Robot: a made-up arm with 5 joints.
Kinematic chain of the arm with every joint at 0, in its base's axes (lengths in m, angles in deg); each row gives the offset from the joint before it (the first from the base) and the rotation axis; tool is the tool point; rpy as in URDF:
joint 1: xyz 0.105 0 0.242 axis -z
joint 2: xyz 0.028 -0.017 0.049 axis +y
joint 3: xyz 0.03 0 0.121 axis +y
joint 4: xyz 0.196 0 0.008 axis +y
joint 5: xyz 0.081 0.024 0 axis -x
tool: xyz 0 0 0 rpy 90 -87.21 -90
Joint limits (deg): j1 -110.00..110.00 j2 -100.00..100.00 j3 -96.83..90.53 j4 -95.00..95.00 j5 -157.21..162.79
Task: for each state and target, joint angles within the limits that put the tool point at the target. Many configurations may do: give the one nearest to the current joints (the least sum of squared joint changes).
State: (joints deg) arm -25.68 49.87 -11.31 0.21 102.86
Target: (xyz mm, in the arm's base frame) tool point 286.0 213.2 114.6
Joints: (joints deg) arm -48.24 47.24 10.78 8.88 102.86
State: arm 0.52 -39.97 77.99 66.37 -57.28
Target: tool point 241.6 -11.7 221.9
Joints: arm 7.82 -39.77 72.92 60.55 -57.28
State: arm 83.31 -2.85 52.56 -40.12 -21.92
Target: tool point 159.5 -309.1 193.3
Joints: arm 81.28 32.06 22.26 -32.77 -21.92
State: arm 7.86 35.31 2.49 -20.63 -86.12
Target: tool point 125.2 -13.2 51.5
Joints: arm 50.03 73.62 48.00 -7.20 -86.12
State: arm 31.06 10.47 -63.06 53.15 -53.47
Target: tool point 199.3 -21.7 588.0
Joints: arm 17.11 -28.35 -53.24 95.00 -53.47
